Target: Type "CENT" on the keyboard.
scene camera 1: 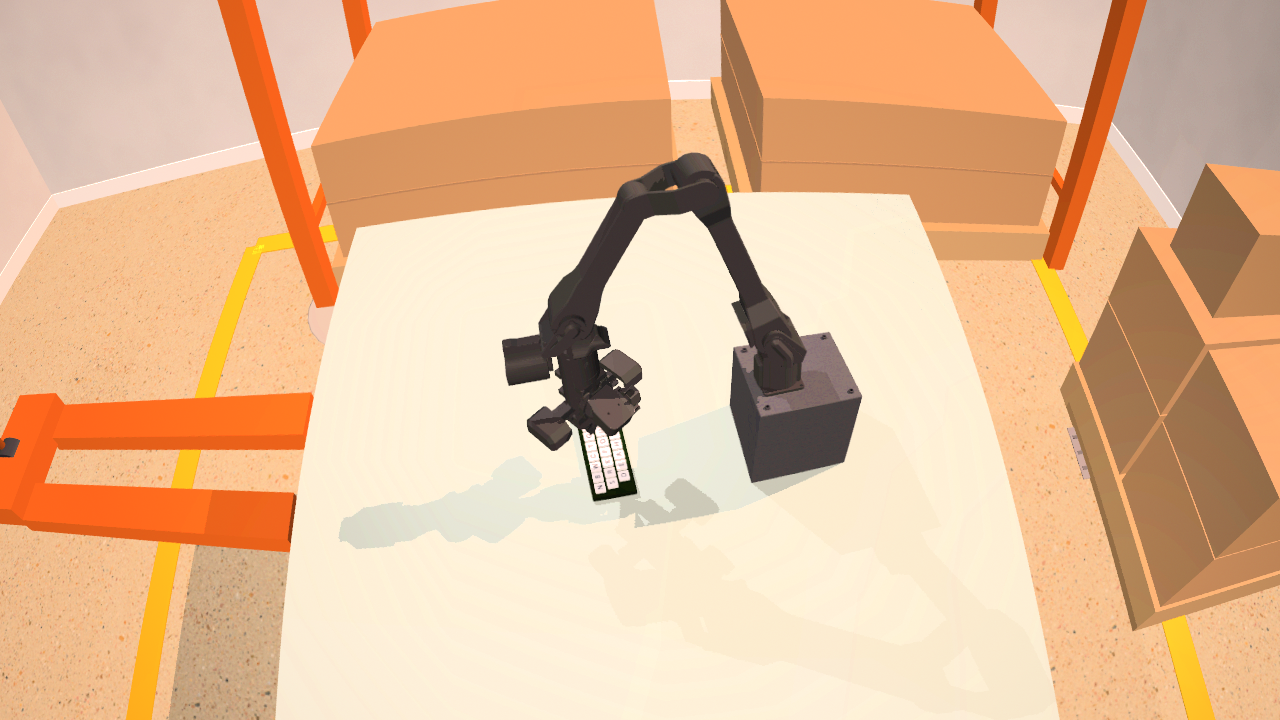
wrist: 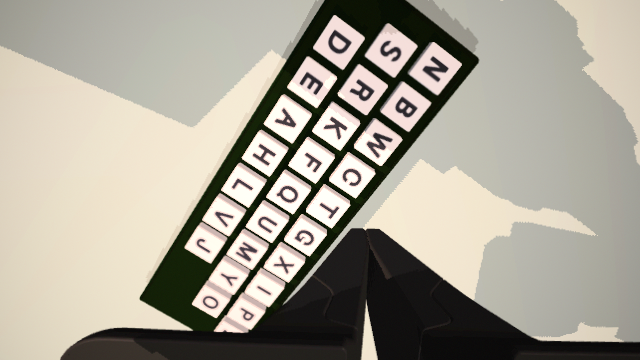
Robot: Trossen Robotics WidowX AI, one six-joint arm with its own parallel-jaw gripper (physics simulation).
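Places are measured from the arm's base along level axes (x ahead, y left, z up), in centimetres.
Where they show: gripper, fingertip midpoint: (scene camera 1: 590, 432) (wrist: 364, 242); arm's base at its link origin: (scene camera 1: 778, 379).
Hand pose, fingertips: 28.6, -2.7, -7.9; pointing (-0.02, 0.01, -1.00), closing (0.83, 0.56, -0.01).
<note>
Things, the pixels of their top centre, and the offset from my fingertips, as dx, dy, dz. Level surfaces: height alone.
- narrow dark green board at its top centre: (wrist: 282, 201) (scene camera 1: 602, 438) -1.9, -3.6, -7.3
- E key at its top centre: (wrist: 312, 82) (scene camera 1: 621, 464) -3.9, +2.1, -7.3
- N key at its top centre: (wrist: 435, 69) (scene camera 1: 600, 487) +0.2, +5.7, -7.3
- C key at its top centre: (wrist: 352, 177) (scene camera 1: 593, 456) +0.2, -0.5, -7.3
- T key at its top centre: (wrist: 328, 208) (scene camera 1: 590, 446) +0.2, -2.5, -7.3
- G key at its top centre: (wrist: 305, 237) (scene camera 1: 588, 436) +0.2, -4.6, -7.3
- pale table at its surface level: dz -8.9
The keyboard, a narrow dark green board (scene camera 1: 614, 493) (wrist: 172, 282) with white letter keys in three lines, lies on the table, slanted in the wrist view. There the E key (wrist: 311, 82) and N key (wrist: 435, 68) are near its upper end, and the C key (wrist: 352, 175) and T key (wrist: 328, 205) are in the line nearest the fingertips. My gripper (scene camera 1: 584, 429) (wrist: 364, 242) is shut and empty, pointing down. In the wrist view its tips appear just off the keyboard's edge, right of the G key (wrist: 305, 237); the gripper hides the board's lower corner. Their height is unclear.
The arm's dark base box (scene camera 1: 796, 429) stands on the pale table (scene camera 1: 447, 626), right of the keyboard. Large cartons (scene camera 1: 501, 116) (scene camera 1: 904, 134) stand behind the table, stacked boxes (scene camera 1: 1190, 429) at the right, and orange forks (scene camera 1: 179, 422) at the left. Arm shadows cross the table.
</note>
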